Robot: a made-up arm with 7 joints. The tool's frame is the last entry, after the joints. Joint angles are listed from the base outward.
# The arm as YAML. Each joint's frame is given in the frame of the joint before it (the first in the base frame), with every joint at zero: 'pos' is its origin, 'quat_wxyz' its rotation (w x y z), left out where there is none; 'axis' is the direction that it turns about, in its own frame. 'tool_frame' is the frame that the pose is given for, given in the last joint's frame.
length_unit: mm
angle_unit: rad
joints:
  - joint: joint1
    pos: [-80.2, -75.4, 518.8]
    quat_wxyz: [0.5, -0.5, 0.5, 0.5]
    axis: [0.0, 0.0, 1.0]
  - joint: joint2
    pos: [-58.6, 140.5, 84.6]
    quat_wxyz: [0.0, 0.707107, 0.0, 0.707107]
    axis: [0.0, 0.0, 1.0]
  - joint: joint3
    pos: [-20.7, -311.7, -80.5]
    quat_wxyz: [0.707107, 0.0, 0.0, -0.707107]
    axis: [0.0, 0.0, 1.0]
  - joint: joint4
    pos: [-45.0, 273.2, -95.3]
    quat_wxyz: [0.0, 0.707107, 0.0, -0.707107]
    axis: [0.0, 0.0, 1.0]
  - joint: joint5
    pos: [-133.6, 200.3, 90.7]
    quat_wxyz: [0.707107, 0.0, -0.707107, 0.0]
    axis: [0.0, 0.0, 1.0]
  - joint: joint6
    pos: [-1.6, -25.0, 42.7]
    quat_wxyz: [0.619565, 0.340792, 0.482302, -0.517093]
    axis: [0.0, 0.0, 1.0]
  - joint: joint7
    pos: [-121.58, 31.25, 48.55]
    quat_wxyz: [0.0, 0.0, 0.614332, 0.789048]
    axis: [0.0, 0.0, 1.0]
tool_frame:
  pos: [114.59, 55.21, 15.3]
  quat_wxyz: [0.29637, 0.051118, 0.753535, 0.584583]
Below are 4 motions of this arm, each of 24 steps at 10 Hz.
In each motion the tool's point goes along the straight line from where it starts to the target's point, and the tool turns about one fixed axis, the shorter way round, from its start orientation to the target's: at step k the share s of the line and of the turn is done. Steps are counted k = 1, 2, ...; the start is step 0. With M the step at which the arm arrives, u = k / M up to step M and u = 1 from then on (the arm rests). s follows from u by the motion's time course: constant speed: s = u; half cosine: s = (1 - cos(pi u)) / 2; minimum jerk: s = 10 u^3 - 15 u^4 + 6 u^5.
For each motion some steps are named. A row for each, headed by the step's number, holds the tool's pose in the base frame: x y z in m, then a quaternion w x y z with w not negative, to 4 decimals.
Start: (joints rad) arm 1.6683 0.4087 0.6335 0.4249 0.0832 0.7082 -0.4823
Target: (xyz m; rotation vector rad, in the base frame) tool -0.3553 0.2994 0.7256 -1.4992 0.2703 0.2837
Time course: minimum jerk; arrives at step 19
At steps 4, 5, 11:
4: -0.2735 0.2439 0.7057 0.5111 -0.7944 0.1087 0.3098
5: -0.2780 0.2470 0.7068 0.5237 -0.7896 0.1097 0.3004
11: -0.3242 0.2783 0.7180 0.6439 -0.7292 0.1182 0.1993

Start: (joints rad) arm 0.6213 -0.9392 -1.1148 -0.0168 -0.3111 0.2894 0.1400
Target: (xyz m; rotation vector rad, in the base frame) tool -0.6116 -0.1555 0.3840 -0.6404 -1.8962 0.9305
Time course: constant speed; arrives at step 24
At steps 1, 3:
1: -0.5809 -0.2209 0.6273 0.6167 0.4679 -0.6220 0.1176
3: -0.5836 -0.2152 0.6062 0.6183 0.4105 -0.6541 0.1463

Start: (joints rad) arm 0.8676 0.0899 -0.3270 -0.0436 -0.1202 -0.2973 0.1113
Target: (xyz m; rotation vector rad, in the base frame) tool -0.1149 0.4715 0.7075 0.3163 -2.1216 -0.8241
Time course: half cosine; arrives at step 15
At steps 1, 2, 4, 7, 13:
1: -0.3562 0.1900 0.5954 0.5670 -0.3413 -0.7368 -0.1383
2: -0.3483 0.1992 0.5990 0.5643 -0.3270 -0.7440 -0.1455
4: -0.3185 0.2340 0.6129 0.5525 -0.2716 -0.7690 -0.1721
7: -0.2496 0.3143 0.6449 0.5159 -0.1395 -0.8132 -0.2304
13: -0.1254 0.4592 0.7026 0.4193 0.1049 -0.8429 -0.3206

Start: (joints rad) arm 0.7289 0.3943 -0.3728 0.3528 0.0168 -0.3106 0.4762
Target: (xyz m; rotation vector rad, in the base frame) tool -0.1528 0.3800 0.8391 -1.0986 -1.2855 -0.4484
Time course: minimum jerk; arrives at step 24
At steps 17, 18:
17: -0.1793 0.3838 0.7892 0.6270 -0.4851 -0.5626 -0.2347
18: -0.1708 0.3826 0.8052 0.6317 -0.4841 -0.5631 -0.2226

